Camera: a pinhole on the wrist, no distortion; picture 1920 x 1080 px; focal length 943.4 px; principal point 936.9 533.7 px. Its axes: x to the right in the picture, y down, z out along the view. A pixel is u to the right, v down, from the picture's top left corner.
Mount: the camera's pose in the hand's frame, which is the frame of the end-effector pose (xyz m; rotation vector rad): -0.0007 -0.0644 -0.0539 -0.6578 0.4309 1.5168
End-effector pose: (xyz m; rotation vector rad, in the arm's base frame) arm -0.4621 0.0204 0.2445 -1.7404 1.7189 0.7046
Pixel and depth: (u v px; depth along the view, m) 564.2 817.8 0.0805
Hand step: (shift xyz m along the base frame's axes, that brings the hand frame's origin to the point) 0.0390 0.0429 0.0116
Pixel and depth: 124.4 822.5 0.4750
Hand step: 0.0985 0.5518 -0.2122
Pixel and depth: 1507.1 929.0 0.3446
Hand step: -0.3083 0.1700 0.0824
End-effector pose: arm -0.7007 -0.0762 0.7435 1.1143 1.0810 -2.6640
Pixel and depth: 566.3 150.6 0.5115
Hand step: -0.3528 -0.3706 0.0890
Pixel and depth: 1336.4 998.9 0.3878
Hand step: 0.1986 -0.3411 0.0358
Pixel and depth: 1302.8 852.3 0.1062
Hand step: 0.0490 -0.0319 0.0110
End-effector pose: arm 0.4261 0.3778 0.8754 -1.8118 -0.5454 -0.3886
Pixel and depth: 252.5 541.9 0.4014
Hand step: -0.0798 0.4128 -0.1394
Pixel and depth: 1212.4 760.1 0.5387
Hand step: 0.0452 0.0977 -0.4871
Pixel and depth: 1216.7 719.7 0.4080
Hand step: 0.0416 0.0686 -0.3460
